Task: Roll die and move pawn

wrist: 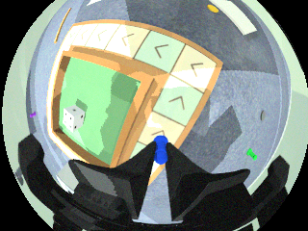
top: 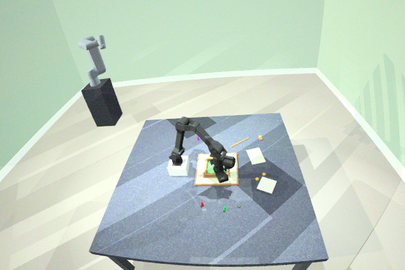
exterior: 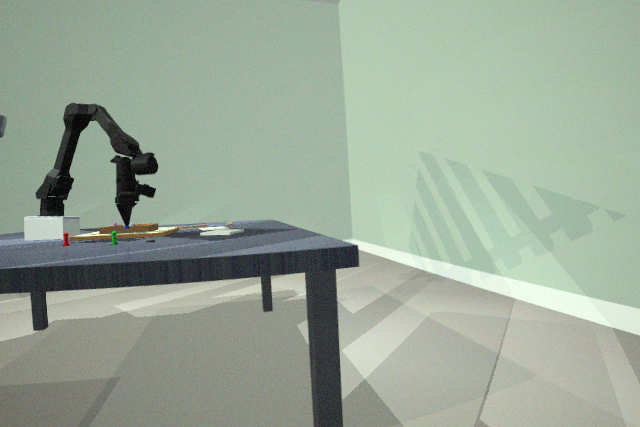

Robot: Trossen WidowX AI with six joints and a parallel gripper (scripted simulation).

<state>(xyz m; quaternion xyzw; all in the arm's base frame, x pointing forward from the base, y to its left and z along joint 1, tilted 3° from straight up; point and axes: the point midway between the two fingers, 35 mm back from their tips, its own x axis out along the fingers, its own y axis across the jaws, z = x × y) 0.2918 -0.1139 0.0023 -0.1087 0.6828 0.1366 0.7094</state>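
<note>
Right now the white die is 120 mm to the left of my gripper tip, 30 mm behind it and 10 mm below it. From my gripper tip the other things lie so: green dice tray 110 mm to the left, 30 mm below, 20 mm behind; blue pawn 10 mm above; dark disc 190 mm to the right, 120 mm ahead, 40 mm below.
</note>
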